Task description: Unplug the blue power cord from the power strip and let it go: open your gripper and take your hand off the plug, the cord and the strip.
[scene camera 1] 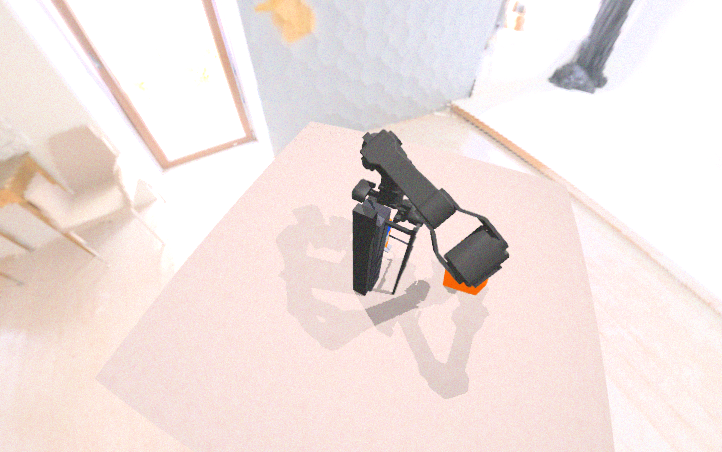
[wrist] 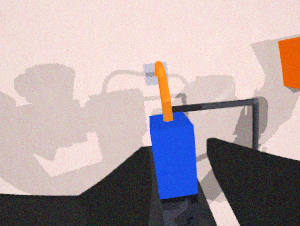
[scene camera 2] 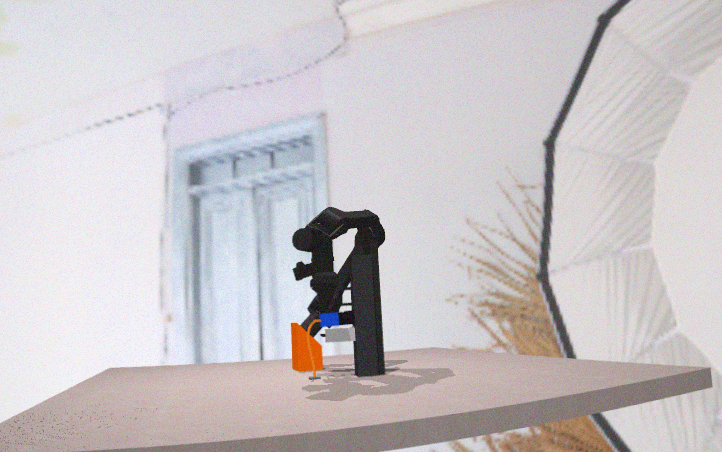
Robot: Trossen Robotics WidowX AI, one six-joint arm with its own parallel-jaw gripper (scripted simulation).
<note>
In view: the gripper (scene camera 2: 324,313) and a black post (scene camera 1: 364,219).
The gripper also shows in scene camera 1 (scene camera 1: 387,223) and in the wrist view (wrist: 178,150). The black post is seen too in scene camera 2 (scene camera 2: 372,244).
</note>
